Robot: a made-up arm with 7 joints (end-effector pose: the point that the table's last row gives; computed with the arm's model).
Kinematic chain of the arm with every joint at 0, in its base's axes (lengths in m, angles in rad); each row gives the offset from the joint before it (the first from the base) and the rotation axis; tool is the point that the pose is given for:
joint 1: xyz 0 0 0.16 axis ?
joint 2: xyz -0.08 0 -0.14 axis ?
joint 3: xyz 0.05 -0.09 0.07 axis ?
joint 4: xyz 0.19 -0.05 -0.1 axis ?
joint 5: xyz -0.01 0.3 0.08 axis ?
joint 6: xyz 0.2 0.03 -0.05 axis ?
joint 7: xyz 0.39 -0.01 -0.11 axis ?
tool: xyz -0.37 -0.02 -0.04
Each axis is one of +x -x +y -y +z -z.
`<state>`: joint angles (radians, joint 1 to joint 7).
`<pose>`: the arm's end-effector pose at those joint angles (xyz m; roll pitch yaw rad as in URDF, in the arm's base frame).
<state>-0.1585 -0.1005 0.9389 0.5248 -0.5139 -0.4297 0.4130</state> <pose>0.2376 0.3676 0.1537 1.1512 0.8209 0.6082</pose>
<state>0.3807 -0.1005 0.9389 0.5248 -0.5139 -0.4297 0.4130</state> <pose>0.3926 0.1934 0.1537 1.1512 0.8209 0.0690</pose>
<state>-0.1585 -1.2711 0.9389 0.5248 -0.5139 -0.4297 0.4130</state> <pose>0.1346 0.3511 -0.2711 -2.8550 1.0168 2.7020</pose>
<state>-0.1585 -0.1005 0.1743 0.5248 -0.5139 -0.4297 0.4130</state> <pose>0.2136 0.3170 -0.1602 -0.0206 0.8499 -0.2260</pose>
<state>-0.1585 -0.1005 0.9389 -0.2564 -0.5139 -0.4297 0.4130</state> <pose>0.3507 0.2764 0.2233 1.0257 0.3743 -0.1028</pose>
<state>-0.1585 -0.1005 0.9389 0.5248 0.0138 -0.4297 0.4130</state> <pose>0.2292 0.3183 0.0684 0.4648 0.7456 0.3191</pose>
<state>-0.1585 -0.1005 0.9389 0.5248 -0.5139 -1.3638 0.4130</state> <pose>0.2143 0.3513 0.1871 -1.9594 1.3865 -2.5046</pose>
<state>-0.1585 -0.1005 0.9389 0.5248 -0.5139 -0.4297 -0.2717</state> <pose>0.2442 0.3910 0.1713 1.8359 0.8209 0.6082</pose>
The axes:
joint 1: -z
joint 2: -y
joint 3: +x
joint 4: +y
joint 5: -x
joint 6: +z
joint 7: -x

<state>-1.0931 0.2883 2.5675 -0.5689 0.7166 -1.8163 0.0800</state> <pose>0.2551 0.1547 0.3438 -2.2508 1.0419 -2.9437</pose>
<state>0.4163 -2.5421 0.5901 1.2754 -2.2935 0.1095 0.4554</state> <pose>-0.2441 0.5236 -0.3256 -0.8040 -0.4799 2.1856</pose>
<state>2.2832 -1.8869 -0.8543 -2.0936 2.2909 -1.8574 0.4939</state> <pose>0.0225 0.1508 0.0250 1.7669 -0.8204 0.9182</pose>
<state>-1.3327 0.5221 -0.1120 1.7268 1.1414 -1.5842 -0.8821</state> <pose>0.0987 0.1871 -0.0810 -0.6224 -0.3887 0.8519</pose>
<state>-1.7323 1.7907 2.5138 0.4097 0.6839 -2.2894 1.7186</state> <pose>0.2107 -0.4736 0.2834 -0.5091 0.2079 1.7957</pose>
